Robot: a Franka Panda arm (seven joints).
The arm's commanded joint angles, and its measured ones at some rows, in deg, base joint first. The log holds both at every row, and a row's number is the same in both.
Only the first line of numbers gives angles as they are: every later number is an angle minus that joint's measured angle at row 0.
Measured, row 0:
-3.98, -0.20, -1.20, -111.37, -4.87, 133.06, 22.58
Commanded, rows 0 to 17:
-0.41, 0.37, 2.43, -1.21, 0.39, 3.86, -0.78
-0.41, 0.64, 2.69, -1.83, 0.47, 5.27, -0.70
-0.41, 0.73, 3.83, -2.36, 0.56, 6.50, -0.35
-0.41, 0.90, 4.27, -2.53, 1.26, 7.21, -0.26
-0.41, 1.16, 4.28, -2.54, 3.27, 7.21, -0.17
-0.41, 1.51, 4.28, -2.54, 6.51, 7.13, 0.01
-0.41, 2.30, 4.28, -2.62, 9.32, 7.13, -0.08
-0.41, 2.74, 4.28, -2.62, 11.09, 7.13, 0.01
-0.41, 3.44, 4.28, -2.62, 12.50, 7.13, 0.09
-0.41, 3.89, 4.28, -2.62, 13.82, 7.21, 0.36
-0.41, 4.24, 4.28, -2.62, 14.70, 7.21, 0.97
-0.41, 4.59, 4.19, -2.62, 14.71, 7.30, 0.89
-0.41, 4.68, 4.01, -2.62, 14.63, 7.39, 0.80
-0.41, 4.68, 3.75, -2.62, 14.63, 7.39, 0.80
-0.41, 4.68, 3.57, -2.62, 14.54, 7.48, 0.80
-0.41, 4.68, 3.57, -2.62, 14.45, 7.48, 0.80
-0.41, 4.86, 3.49, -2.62, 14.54, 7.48, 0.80
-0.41, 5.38, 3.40, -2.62, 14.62, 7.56, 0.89
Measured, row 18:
-0.34, 4.99, 3.50, -2.34, 13.76, 6.15, 0.28
